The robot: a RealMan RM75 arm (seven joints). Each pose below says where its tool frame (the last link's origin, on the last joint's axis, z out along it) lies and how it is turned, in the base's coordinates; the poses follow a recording.
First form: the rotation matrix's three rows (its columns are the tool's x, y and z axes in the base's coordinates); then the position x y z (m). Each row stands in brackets.
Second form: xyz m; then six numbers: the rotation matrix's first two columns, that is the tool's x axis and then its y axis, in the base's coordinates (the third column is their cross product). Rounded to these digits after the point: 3 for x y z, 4 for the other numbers.
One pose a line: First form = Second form
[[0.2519, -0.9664, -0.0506], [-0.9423, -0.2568, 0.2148], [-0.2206, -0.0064, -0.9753]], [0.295, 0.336, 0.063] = 0.295, 0.336, 0.063, 0.2519, -0.9423, -0.2206, -0.9664, -0.2568, -0.0064
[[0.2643, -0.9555, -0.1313], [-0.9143, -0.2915, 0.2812], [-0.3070, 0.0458, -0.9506]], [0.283, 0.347, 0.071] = 0.283, 0.347, 0.071, 0.2643, -0.9143, -0.3070, -0.9555, -0.2915, 0.0458
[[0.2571, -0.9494, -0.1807], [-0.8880, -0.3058, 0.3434], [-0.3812, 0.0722, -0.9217]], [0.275, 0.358, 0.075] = 0.275, 0.358, 0.075, 0.2571, -0.8880, -0.3812, -0.9494, -0.3058, 0.0722
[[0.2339, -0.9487, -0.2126], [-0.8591, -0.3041, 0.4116], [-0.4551, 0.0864, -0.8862]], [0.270, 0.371, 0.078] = 0.270, 0.371, 0.078, 0.2339, -0.8591, -0.4551, -0.9487, -0.3041, 0.0864
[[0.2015, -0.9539, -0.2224], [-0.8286, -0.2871, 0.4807], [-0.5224, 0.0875, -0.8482]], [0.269, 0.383, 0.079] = 0.269, 0.383, 0.079, 0.2015, -0.8286, -0.5224, -0.9539, -0.2871, 0.0875
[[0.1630, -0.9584, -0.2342], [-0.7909, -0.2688, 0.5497], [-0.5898, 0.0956, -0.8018]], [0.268, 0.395, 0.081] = 0.268, 0.395, 0.081, 0.1630, -0.7909, -0.5898, -0.9584, -0.2688, 0.0956
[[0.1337, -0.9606, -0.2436], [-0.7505, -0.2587, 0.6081], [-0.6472, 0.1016, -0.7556]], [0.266, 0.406, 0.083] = 0.266, 0.406, 0.083, 0.1337, -0.7505, -0.6472, -0.9606, -0.2587, 0.1016
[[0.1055, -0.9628, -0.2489], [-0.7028, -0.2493, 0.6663], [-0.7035, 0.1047, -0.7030]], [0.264, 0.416, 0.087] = 0.264, 0.416, 0.087, 0.1055, -0.7028, -0.7035, -0.9628, -0.2493, 0.1047
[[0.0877, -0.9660, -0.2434], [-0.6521, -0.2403, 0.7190], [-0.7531, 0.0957, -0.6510]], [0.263, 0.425, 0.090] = 0.263, 0.425, 0.090, 0.0877, -0.6521, -0.7531, -0.9660, -0.2403, 0.0957
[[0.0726, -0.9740, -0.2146], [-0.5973, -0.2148, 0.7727], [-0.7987, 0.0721, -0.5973]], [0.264, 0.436, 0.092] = 0.264, 0.436, 0.092, 0.0726, -0.5973, -0.7987, -0.9740, -0.2148, 0.0721
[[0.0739, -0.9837, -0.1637], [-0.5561, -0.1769, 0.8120], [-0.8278, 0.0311, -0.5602]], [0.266, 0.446, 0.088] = 0.266, 0.446, 0.088, 0.0739, -0.5561, -0.8278, -0.9837, -0.1769, 0.0311
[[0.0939, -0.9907, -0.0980], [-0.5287, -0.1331, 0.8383], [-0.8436, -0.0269, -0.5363]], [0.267, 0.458, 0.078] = 0.267, 0.458, 0.078, 0.0939, -0.5287, -0.8436, -0.9907, -0.1331, -0.0269
